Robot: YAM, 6 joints.
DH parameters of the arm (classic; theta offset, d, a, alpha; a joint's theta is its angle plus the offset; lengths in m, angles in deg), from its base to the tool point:
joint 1: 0 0.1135 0.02 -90
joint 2: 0 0 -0.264 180
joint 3: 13.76 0 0.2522 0
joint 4: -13.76 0 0.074 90
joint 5: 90 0 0 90
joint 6: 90 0.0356 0 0
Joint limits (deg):
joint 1: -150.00..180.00
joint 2: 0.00..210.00
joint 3: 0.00..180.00
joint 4: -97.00..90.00
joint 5: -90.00..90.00
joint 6: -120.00..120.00
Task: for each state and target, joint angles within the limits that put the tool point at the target. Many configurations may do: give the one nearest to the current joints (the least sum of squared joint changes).
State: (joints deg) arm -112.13 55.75 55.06 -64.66 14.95 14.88
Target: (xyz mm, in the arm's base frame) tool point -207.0 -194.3 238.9
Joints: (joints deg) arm -134.72 85.85 64.11 -50.44 16.95 14.88
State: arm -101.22 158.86 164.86 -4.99 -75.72 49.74
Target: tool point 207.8 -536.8 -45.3
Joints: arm -72.31 181.62 146.42 -11.41 -77.99 49.74
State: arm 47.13 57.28 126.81 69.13 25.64 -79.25
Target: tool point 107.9 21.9 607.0
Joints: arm 22.60 66.70 89.17 73.67 36.66 -79.25
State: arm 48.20 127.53 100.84 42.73 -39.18 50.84
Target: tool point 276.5 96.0 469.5
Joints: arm 14.37 78.23 71.74 47.52 -43.24 50.84
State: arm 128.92 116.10 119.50 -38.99 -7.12 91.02
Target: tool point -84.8 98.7 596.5
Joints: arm 128.63 69.09 123.20 -52.66 -7.48 91.02
